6 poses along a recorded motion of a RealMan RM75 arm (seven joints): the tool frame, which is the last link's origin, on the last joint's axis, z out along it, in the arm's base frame.
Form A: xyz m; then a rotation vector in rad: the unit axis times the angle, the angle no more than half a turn.
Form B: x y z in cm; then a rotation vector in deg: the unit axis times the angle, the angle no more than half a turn. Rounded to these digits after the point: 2 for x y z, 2 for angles.
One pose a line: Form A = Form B
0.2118, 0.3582, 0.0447, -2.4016, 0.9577, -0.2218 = 21.18, 35.82, 4.47, -137.60, 54.87, -12.71
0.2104, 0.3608, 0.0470, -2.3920, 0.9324, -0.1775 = 21.04, 36.08, 4.70, -137.05, 53.42, -10.17
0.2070, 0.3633, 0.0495, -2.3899, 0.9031, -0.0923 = 20.70, 36.33, 4.95, -136.93, 51.74, -5.29
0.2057, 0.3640, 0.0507, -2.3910, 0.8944, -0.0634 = 20.57, 36.40, 5.07, -136.99, 51.25, -3.63
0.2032, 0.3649, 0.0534, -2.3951, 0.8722, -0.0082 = 20.32, 36.49, 5.34, -137.23, 49.97, -0.47
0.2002, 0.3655, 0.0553, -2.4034, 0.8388, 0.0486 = 20.02, 36.55, 5.53, -137.70, 48.06, 2.78
